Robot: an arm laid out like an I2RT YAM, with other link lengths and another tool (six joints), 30 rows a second.
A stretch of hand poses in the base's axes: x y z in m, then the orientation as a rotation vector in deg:
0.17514, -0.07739, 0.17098, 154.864, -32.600, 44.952
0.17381, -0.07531, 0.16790, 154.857, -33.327, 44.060
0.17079, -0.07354, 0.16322, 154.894, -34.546, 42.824
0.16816, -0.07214, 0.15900, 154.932, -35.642, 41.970
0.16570, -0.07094, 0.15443, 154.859, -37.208, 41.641
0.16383, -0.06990, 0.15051, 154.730, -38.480, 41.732
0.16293, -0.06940, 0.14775, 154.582, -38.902, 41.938
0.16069, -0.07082, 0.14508, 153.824, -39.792, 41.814
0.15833, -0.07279, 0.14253, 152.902, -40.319, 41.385
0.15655, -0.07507, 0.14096, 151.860, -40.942, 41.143
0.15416, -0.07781, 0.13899, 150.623, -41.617, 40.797
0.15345, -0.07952, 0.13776, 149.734, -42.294, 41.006
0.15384, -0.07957, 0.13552, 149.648, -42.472, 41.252
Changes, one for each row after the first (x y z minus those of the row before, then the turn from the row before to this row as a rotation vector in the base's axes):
-0.00133, 0.00208, -0.00308, 0.169, 0.524, -0.578
-0.00302, 0.00177, -0.00468, 0.364, 0.697, -0.906
-0.00263, 0.00140, -0.00422, 0.364, 0.445, -0.770
-0.00246, 0.00120, -0.00457, 0.481, 0.015, -1.005
-0.00187, 0.00104, -0.00392, 0.360, -0.238, -0.784
-0.00090, 0.00050, -0.00276, 0.037, -0.199, -0.273
-0.00224, -0.00142, -0.00267, -0.345, -0.020, -0.828
-0.00236, -0.00197, -0.00255, -0.638, 0.250, -0.727
-0.00178, -0.00228, -0.00157, -0.695, 0.107, -0.804
-0.00239, -0.00274, -0.00197, -0.846, 0.176, -0.931
-0.00071, -0.00171, -0.00123, -0.515, -0.230, -0.707
0.00039, -0.00005, -0.00224, 0.001, -0.201, -0.095

